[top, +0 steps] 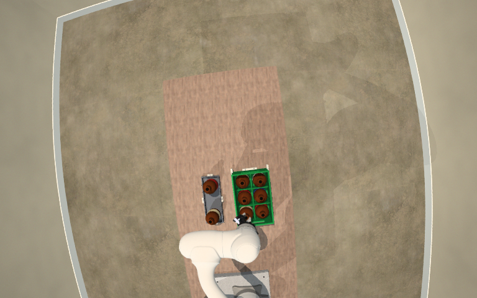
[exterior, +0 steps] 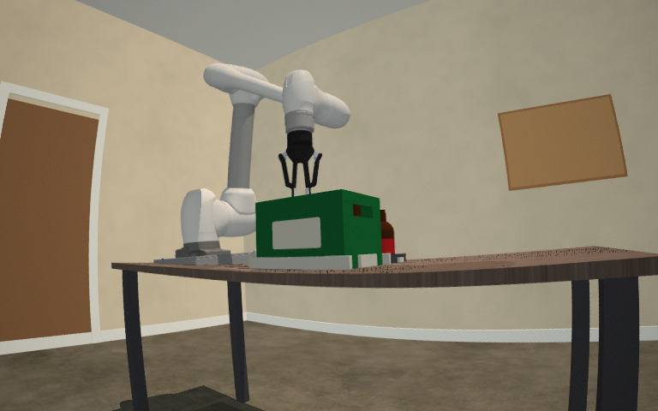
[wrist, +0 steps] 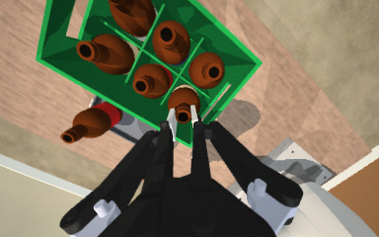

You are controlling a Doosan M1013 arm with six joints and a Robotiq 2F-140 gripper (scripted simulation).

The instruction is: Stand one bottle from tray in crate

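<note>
Now: hand 110 mm above the green crate, 90 mm short of it and 40 mm to the left of it. Round my hand: grey tray 190 mm to the left, 180 mm below, 60 mm ahead.
</note>
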